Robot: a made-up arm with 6 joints.
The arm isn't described. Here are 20 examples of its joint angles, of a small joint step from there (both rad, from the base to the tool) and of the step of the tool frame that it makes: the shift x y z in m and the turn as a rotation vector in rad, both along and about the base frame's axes.
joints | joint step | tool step
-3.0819 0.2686 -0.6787 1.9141 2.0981 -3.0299 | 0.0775 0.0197 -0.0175 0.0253 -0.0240 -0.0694 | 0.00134 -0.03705 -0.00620 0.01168 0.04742 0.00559
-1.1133 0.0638 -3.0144 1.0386 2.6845 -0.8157 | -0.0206 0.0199 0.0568 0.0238 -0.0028 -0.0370 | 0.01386 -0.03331 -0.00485 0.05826 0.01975 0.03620
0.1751 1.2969 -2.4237 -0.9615 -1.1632 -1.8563 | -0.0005 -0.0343 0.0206 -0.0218 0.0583 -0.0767 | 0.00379 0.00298 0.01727 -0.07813 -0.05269 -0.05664
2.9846 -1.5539 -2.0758 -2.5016 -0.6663 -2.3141 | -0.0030 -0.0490 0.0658 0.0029 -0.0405 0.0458 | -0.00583 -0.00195 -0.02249 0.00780 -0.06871 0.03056
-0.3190 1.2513 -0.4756 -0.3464 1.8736 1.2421 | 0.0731 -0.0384 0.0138 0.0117 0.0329 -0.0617 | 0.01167 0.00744 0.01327 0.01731 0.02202 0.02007
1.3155 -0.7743 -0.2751 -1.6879 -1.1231 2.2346 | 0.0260 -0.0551 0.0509 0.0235 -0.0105 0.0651 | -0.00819 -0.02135 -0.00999 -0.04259 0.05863 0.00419
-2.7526 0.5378 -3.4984 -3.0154 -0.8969 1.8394 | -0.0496 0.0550 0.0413 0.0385 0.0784 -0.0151 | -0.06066 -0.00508 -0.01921 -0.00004 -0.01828 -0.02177
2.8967 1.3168 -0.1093 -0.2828 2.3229 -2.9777 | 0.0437 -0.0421 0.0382 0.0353 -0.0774 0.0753 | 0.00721 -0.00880 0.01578 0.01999 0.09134 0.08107
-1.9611 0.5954 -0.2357 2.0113 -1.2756 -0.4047 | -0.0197 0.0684 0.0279 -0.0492 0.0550 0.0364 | -0.00272 0.01598 -0.02009 0.02030 -0.06103 0.00044
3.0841 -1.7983 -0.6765 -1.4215 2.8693 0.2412 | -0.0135 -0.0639 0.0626 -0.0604 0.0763 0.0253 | 0.00817 -0.00967 -0.03059 -0.00772 -0.00145 -0.12757
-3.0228 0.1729 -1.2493 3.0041 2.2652 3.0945 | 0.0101 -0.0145 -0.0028 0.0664 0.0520 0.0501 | 0.01122 0.00309 0.01342 -0.05715 0.05847 0.03244
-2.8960 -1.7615 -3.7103 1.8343 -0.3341 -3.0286 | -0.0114 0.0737 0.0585 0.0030 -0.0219 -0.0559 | 0.04579 0.00339 0.07783 0.01006 -0.15829 0.03281
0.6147 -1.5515 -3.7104 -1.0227 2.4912 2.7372 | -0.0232 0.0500 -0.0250 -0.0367 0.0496 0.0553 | -0.00576 0.01627 0.02891 0.02023 0.04075 0.06935
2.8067 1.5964 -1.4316 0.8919 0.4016 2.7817 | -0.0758 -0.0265 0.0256 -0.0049 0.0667 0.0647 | 0.01420 0.02614 0.01087 -0.04632 -0.04879 -0.13450
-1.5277 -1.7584 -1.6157 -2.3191 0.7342 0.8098 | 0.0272 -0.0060 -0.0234 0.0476 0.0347 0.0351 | -0.02280 0.01499 -0.01027 -0.07070 0.00413 0.10068
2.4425 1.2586 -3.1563 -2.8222 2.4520 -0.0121 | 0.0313 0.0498 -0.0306 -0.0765 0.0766 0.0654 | -0.02120 -0.02470 -0.03081 0.14004 -0.02965 0.00719
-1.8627 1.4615 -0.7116 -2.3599 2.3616 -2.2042 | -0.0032 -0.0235 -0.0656 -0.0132 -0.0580 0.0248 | -0.01033 -0.03272 -0.00647 -0.07508 -0.04033 -0.01474
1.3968 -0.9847 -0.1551 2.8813 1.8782 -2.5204 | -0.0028 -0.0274 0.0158 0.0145 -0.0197 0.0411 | 0.00102 -0.00694 -0.00463 -0.01427 0.01866 0.02635
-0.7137 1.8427 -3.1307 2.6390 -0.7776 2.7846 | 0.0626 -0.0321 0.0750 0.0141 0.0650 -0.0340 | 0.04219 0.03423 -0.00611 0.00174 -0.00569 0.11470
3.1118 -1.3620 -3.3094 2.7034 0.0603 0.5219 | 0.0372 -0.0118 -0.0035 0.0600 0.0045 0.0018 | 0.00144 0.03067 -0.01153 0.06204 0.01869 0.03736
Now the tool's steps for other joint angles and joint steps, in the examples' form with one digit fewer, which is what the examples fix.
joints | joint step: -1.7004 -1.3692 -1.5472 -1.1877 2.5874 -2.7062 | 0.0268 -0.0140 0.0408 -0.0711 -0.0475 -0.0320
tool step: -0.0153 -0.0033 -0.0001 0.0338 0.0561 -0.0043
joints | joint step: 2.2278 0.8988 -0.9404 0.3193 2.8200 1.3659 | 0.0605 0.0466 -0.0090 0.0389 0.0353 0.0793
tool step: -0.0204 -0.0192 -0.0158 -0.0536 -0.0589 0.0970
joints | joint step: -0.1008 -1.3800 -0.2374 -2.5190 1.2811 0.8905 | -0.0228 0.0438 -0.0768 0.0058 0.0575 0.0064
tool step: -0.0041 -0.0047 0.0386 -0.0001 -0.0838 -0.0509
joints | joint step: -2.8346 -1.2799 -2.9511 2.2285 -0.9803 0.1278 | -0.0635 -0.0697 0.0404 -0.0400 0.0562 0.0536
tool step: 0.0434 -0.0361 -0.0398 -0.0260 0.0944 -0.0846
